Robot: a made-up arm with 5 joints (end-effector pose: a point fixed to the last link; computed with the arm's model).
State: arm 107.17 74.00 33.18 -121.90 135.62
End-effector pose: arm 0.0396 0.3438 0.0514 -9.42 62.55 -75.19
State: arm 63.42 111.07 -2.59 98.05 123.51
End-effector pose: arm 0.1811 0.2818 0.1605 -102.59 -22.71 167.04
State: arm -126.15 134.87 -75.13 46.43 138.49
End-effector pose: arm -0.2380 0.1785 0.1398 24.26 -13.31 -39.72
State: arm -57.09 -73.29 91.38 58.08 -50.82
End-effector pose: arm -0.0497 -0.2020 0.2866 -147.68 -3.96 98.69
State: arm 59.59 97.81 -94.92 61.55 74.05
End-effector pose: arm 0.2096 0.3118 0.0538 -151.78 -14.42 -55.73
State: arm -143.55 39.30 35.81 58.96 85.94
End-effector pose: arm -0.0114 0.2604 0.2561 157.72 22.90 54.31
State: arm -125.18 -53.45 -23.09 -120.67 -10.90
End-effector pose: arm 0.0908 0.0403 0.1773 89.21 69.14 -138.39
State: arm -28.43 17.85 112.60 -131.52 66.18
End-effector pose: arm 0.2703 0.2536 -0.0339 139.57 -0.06 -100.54
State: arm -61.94 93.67 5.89 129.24 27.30
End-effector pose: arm -0.1176 0.2965 0.3462 -98.80 37.99 175.02
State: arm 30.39 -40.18 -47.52 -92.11 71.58
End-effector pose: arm 0.0561 0.0059 0.0862 -84.93 35.45 -61.15
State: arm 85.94 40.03 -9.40 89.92 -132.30
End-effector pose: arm -0.1316 0.1441 0.0179 -99.77 49.83 -137.17
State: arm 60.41 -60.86 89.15 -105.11 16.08
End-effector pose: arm -0.1097 -0.2800 -0.0389 14.16 -25.79 -31.62
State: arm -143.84 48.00 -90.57 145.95 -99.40
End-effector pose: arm -0.0749 0.3477 0.3262 -53.36 3.91 92.37
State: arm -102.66 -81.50 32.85 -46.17 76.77
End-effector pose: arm -0.0748 -0.1914 0.1521 -158.27 -53.20 63.70
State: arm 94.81 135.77 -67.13 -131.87 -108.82
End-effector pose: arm 0.3313 0.0968 -0.0443 155.14 -9.54 -72.29
